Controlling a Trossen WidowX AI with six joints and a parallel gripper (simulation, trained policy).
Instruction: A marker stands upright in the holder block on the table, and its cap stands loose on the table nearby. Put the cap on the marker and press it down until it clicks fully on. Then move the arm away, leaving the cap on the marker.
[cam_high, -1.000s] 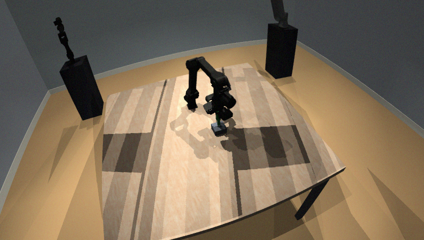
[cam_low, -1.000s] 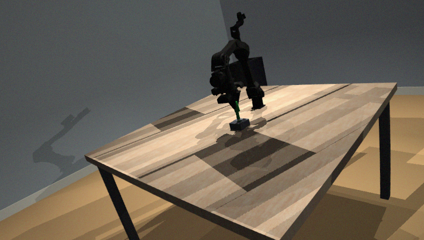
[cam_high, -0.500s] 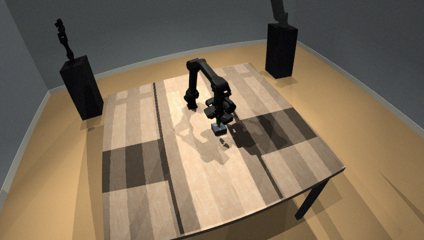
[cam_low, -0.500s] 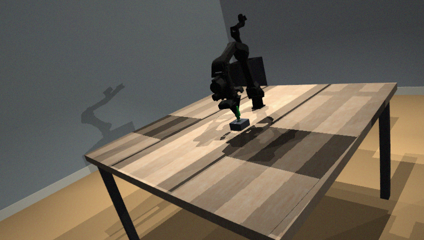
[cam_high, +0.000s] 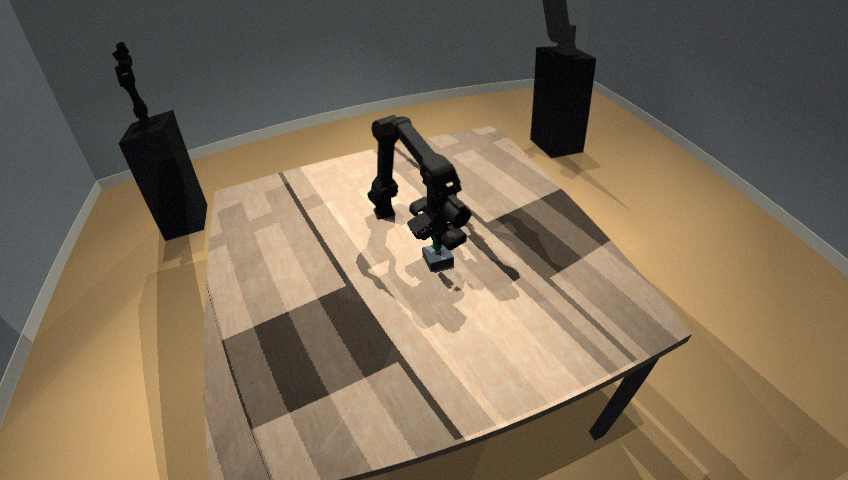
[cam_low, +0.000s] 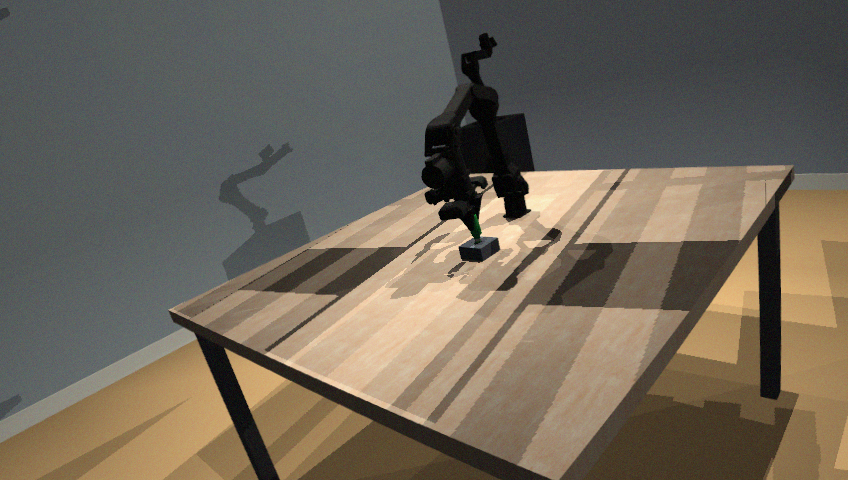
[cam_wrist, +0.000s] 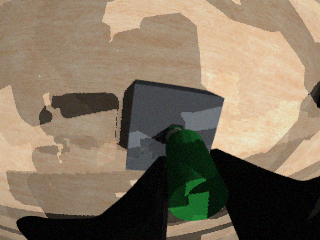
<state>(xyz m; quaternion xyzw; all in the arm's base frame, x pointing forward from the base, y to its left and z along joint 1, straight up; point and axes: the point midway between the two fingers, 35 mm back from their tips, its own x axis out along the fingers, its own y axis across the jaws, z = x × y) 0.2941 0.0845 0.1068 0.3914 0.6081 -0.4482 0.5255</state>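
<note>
Right now the holder block is 6 cm below my gripper tip. The rest, counted from my gripper tip: green cap 1 cm above.
</note>
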